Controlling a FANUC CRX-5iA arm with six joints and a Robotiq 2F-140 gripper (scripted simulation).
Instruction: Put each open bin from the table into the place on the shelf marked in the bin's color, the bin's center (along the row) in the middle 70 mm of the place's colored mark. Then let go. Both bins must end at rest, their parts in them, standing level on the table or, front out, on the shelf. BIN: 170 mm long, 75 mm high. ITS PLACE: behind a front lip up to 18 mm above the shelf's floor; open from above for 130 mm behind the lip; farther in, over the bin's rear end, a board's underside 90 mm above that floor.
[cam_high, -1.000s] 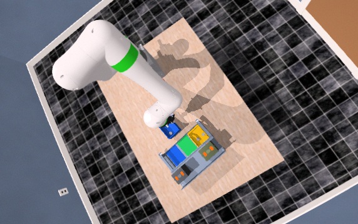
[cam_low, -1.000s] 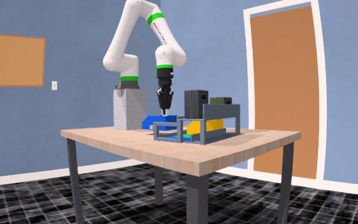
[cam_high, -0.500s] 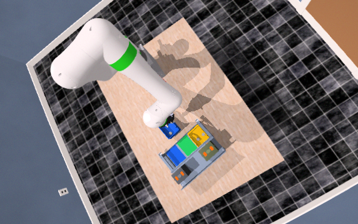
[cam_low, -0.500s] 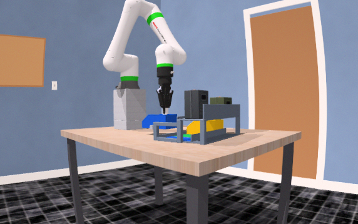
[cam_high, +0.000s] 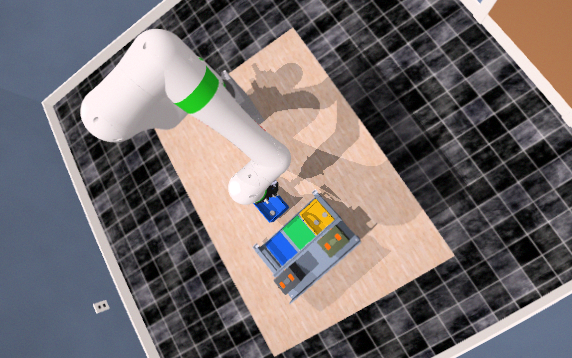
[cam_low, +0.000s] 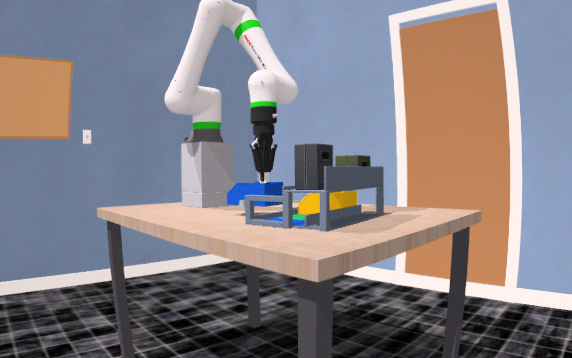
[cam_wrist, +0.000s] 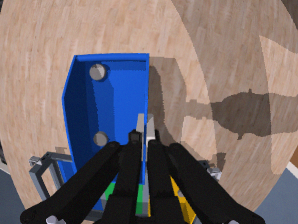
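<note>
Now: hand 5 cm to the left of the blue bin, 4 cm above it and 1 cm short of it. Round my hand: yellow bin: 20 cm ahead, 12 cm to the left, 7 cm below; dark box: 34 cm ahead, 9 cm to the right, 5 cm above.
</note>
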